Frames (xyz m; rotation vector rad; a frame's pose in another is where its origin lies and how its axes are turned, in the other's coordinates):
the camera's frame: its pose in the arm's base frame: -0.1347 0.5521 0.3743 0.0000 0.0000 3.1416
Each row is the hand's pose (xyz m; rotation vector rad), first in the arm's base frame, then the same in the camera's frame.
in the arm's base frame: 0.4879 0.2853 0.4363 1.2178 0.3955 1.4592
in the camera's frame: -0.6226 0.2668 0.0620 0.3865 -1.1902 -1.2984
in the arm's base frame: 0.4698 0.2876 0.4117 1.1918 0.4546 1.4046
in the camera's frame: -0.6045 0.2645 0.0374 0.4511 -1.1826 -1.3501
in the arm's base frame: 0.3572 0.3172 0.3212 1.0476 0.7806 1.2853
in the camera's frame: -0.4919 0.2349 -0.0531 0.7977 -1.0706 -1.4370
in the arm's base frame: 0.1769 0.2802 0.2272 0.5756 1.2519 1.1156
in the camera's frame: -0.3116 0.2719 -0.1471 1.3304 -0.6117 -1.5372
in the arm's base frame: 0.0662 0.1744 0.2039 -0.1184 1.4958 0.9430
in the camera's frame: -0.2009 0.3777 -0.1704 1.6447 0.1302 -1.5909
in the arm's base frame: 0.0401 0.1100 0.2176 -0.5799 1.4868 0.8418
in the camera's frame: -0.1748 0.4421 -0.1567 1.6620 0.6482 -1.5935
